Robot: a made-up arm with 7 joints. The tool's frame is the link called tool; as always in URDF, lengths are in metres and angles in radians. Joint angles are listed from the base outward. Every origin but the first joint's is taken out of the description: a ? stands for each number. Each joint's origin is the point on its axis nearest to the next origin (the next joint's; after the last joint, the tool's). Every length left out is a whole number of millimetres.
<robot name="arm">
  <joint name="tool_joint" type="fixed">
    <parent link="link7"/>
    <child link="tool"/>
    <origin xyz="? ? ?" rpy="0 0 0"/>
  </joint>
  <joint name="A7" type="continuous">
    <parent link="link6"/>
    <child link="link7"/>
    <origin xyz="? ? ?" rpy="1.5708 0 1.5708"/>
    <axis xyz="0 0 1"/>
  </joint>
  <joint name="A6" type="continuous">
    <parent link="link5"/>
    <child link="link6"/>
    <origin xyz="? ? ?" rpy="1.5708 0 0"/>
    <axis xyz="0 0 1"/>
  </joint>
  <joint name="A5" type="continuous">
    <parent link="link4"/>
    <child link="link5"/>
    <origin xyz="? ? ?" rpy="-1.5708 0 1.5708"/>
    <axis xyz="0 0 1"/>
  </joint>
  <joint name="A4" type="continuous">
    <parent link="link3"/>
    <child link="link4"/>
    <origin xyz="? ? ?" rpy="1.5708 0 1.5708"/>
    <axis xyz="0 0 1"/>
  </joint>
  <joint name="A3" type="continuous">
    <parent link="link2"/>
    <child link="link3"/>
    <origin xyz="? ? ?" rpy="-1.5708 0 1.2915"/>
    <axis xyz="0 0 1"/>
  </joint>
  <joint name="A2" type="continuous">
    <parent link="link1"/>
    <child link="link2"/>
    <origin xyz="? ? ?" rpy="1.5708 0 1.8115"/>
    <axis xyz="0 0 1"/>
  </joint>
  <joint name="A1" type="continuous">
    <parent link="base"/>
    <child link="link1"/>
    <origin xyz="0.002 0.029 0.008" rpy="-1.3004 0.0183 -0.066"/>
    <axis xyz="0 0 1"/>
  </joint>
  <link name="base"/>
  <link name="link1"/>
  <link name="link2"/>
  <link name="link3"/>
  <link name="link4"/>
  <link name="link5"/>
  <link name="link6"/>
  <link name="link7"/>
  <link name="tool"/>
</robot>
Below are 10 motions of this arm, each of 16 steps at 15 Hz.
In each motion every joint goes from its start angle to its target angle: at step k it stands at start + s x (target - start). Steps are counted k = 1, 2, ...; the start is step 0. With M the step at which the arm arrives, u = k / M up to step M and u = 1 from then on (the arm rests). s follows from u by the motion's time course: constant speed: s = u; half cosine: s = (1 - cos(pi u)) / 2; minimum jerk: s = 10 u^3 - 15 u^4 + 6 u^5.
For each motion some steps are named. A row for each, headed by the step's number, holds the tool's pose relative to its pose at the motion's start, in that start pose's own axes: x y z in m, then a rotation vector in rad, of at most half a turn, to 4 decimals.
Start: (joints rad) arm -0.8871 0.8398 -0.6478 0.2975 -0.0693 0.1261 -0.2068
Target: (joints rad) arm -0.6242 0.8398 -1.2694 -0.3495 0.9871 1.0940 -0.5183
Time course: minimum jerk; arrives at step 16
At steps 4, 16:
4: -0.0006 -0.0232 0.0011 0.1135 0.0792 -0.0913
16: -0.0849 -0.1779 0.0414 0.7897 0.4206 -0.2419

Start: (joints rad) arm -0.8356 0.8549 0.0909 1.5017 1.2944 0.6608 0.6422
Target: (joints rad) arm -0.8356 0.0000 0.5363 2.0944 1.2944 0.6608 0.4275
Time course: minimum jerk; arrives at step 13
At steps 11, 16:
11: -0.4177 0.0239 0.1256 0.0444 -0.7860 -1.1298
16: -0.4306 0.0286 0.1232 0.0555 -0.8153 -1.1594

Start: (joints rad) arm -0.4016 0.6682 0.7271 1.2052 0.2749 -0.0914 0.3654
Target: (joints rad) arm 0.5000 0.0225 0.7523 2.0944 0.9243 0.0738 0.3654
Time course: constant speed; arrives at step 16
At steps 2, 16:
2: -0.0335 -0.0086 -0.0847 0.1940 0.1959 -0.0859
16: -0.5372 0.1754 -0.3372 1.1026 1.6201 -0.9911

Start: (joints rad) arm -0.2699 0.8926 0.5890 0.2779 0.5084 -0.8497 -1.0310
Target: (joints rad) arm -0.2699 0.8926 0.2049 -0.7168 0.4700 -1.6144 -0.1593
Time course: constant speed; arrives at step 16
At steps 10, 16:
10: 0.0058 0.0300 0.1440 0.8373 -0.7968 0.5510
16: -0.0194 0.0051 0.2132 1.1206 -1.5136 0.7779

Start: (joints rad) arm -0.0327 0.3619 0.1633 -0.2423 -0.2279 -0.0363 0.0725
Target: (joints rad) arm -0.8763 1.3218 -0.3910 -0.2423 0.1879 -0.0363 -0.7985
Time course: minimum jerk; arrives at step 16
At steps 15, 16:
15: 0.1438 0.0259 0.2461 1.5401 -0.1446 -1.0261
16: 0.1438 0.0261 0.2467 1.5438 -0.1426 -1.0262

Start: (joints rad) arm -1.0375 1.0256 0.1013 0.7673 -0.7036 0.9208 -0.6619
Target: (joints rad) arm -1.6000 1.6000 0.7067 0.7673 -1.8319 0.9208 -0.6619
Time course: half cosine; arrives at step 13
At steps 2, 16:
2: -0.0144 -0.0041 0.0192 -0.0190 -0.0927 -0.0490
16: -0.3784 -0.1021 0.1323 0.2196 -1.4488 -1.2482

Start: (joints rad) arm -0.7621 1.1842 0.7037 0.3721 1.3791 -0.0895 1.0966
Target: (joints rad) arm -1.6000 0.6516 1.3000 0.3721 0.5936 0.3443 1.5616
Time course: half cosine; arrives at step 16
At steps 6, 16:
6: -0.0004 -0.0021 -0.0052 0.1118 0.7025 0.2383
16: -0.0008 -0.0209 0.0782 0.4211 2.2345 0.3597

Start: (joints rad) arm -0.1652 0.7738 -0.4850 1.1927 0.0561 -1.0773 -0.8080
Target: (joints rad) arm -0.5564 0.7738 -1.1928 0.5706 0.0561 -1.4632 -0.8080
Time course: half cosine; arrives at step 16
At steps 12, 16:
12: 0.0891 0.0623 0.1502 0.8363 -0.6534 -0.4937
16: 0.0956 0.0585 0.1729 0.9445 -0.7732 -0.5970

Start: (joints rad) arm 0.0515 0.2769 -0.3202 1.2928 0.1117 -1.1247 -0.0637
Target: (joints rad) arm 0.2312 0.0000 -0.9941 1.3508 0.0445 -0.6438 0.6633
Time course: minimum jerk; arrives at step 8
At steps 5, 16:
5: -0.0269 -0.1548 -0.0071 -0.0152 0.3604 0.0291
16: -0.0442 -0.2075 0.0015 0.0638 0.4445 0.0367

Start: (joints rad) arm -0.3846 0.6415 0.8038 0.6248 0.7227 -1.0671 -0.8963
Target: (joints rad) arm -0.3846 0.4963 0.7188 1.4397 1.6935 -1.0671 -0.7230
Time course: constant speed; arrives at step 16
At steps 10, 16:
10: 0.0466 -0.1498 0.0083 -0.2945 0.0096 -0.6700
16: 0.0471 -0.2364 0.0529 -0.4013 -0.1329 -1.0867

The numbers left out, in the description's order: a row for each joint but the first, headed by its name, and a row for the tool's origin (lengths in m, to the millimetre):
tool: 0 0 0
A7: 0 0.058 0
A6: 0 0 0
A5: -0.166 -0.014 0
A4: 0.003 -0.025 0
A3: 0.257 -0.065 0
A2: -0.003 0.011 0

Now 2 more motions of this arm.
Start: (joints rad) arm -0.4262 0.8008 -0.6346 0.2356 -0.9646 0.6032 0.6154
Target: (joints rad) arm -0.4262 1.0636 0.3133 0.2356 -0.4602 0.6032 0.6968
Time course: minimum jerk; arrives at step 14
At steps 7, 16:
7: -0.0216 0.1374 0.0668 -0.1940 -0.2676 0.4867
16: -0.0978 0.2725 0.0973 -0.3978 -0.4740 1.0064

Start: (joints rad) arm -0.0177 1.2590 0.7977 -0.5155 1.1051 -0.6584 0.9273
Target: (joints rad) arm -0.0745 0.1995 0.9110 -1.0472 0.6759 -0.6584 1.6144
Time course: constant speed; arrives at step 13
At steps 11, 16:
11: 0.0317 0.0612 0.1353 0.3424 0.6769 1.1117
16: 0.0477 0.0729 0.1534 0.4743 0.7586 1.2963

